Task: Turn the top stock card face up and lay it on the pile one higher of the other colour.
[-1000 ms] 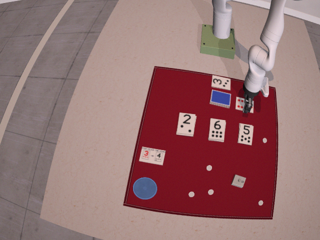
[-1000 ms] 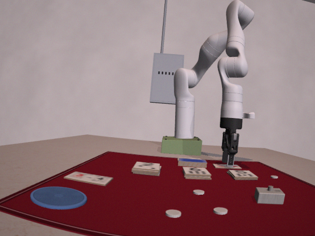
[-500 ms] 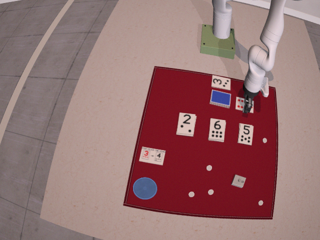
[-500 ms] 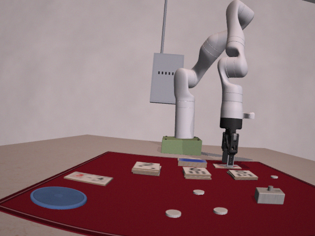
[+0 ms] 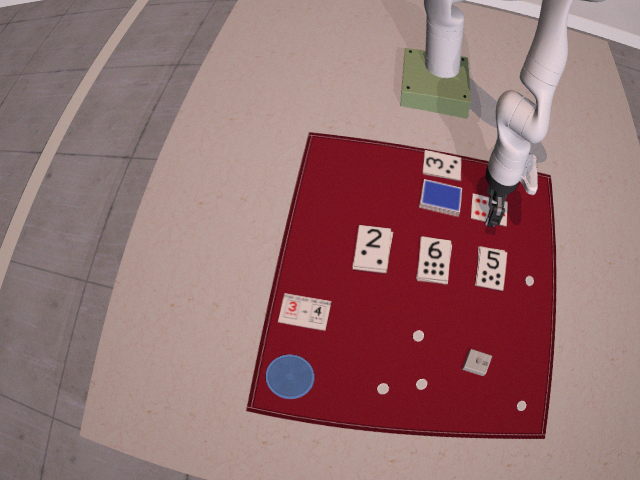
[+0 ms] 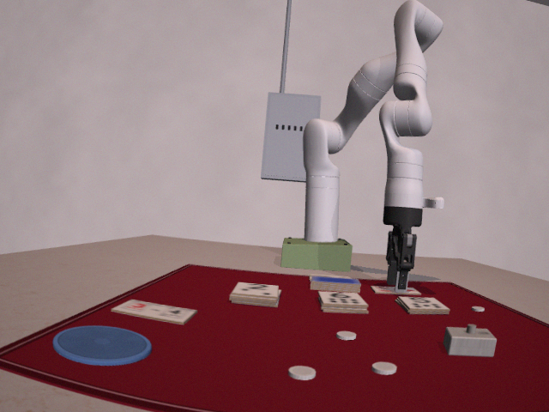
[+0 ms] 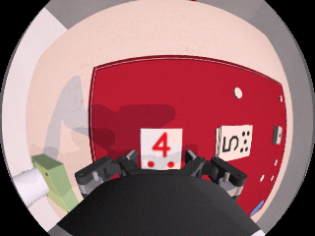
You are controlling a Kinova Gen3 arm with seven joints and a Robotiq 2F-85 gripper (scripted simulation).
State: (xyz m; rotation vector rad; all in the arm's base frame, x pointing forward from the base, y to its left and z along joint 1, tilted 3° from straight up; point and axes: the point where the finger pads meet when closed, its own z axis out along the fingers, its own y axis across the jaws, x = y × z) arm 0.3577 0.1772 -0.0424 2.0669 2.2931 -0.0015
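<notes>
My hand is 20 cm short of the red mat, 10 cm to the left of it and 3 cm above it. Round my hand: grey knobbed block 35 cm ahead, 4 cm to the left.
</notes>
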